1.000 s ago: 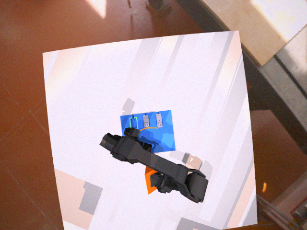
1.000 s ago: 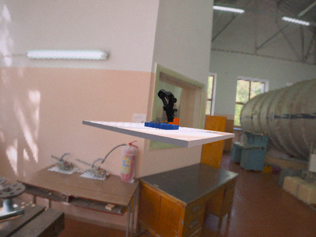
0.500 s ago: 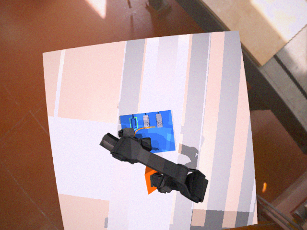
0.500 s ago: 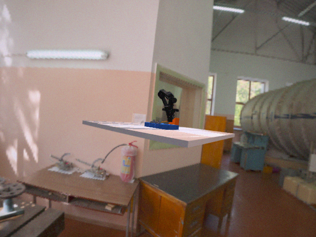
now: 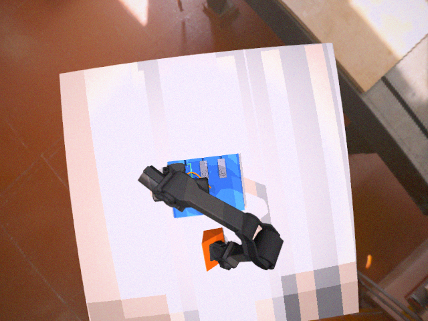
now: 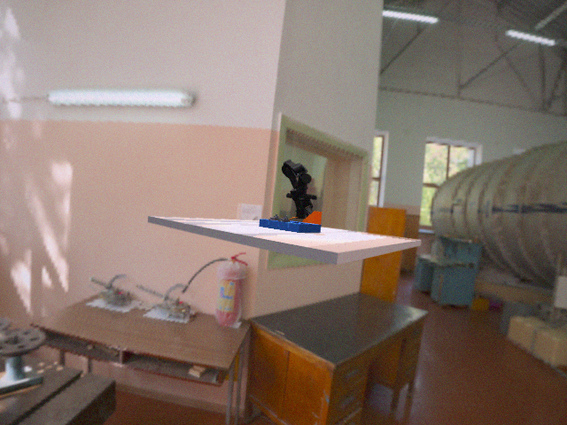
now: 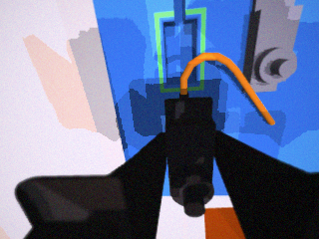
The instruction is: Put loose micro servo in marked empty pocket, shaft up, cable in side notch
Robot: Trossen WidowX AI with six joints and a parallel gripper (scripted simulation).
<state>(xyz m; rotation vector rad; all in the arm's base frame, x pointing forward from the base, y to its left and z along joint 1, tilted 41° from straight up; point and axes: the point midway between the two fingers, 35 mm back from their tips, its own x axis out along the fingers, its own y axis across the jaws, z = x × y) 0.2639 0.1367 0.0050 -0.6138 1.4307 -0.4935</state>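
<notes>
The blue deck is 100 mm below my gripper tip, 80 mm to the right of it and 60 mm behind it.
</notes>
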